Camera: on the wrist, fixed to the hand. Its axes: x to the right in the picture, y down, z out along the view.
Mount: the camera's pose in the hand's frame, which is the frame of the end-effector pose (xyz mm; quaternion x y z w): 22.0 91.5 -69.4 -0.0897 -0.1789 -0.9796 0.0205
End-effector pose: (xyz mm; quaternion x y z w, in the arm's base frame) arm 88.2 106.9 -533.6 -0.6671 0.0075 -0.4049 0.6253
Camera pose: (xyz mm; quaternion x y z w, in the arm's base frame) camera 110.3 18.1 -606.4 0.1495 0.7288 0.5008 0.4423
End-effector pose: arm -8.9 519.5 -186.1 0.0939 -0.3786 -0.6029 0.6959
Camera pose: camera 105.5 500.2 -171.5 -0.2025 -0.0138 0.7448 0.6356
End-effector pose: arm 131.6 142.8 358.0 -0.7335 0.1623 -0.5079 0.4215
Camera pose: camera 97.3 42.5 308.7 0.3027 0.7450 0.2775 0.5256
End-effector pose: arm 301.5 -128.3 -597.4 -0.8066 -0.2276 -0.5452 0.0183
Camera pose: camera 283.1 -221.9 -529.8 -0.1072 0.7492 -0.0948 0.6467
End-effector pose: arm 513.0 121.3 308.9 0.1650 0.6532 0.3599 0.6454
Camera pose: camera 421.0 181.2 349.1 -0.6300 0.0273 -0.5958 0.4974
